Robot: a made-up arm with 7 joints.
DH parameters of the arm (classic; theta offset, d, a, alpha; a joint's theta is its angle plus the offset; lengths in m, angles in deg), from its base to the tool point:
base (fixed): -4.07 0 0 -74.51
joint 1: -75.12 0.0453 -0.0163 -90
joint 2: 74 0.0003 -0.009 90
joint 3: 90 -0.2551 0.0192 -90
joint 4: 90 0.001 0.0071 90
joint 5: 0 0.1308 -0.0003 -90
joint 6: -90 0 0.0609 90
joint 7: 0 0.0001 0 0
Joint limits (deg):
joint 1: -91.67..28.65
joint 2: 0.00..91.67
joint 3: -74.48..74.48
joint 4: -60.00..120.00
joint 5: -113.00..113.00
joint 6: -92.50..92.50
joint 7: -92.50..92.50
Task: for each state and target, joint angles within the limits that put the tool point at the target. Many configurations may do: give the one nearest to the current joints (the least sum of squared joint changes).
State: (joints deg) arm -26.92 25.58 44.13 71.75 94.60 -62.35 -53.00
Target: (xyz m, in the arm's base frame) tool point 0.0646 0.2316 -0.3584
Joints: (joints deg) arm -10.45 27.92 43.97 71.97 93.80 -76.32 -53.00
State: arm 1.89 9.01 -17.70 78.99 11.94 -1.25 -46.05
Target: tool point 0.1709 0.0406 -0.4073
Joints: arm -23.21 5.16 -17.02 61.40 11.73 -7.59 -46.05
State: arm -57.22 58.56 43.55 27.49 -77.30 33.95 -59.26
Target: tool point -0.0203 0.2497 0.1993
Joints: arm -75.49 87.18 69.74 -21.07 -83.53 25.13 -59.26
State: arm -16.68 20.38 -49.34 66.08 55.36 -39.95 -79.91
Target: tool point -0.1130 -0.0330 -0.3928
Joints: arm 6.70 4.24 -58.11 60.76 56.20 -46.52 -79.91
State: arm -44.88 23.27 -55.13 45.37 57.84 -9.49 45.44
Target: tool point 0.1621 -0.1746 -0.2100
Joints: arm -47.96 0.00 -69.26 7.28 55.35 -18.66 45.44
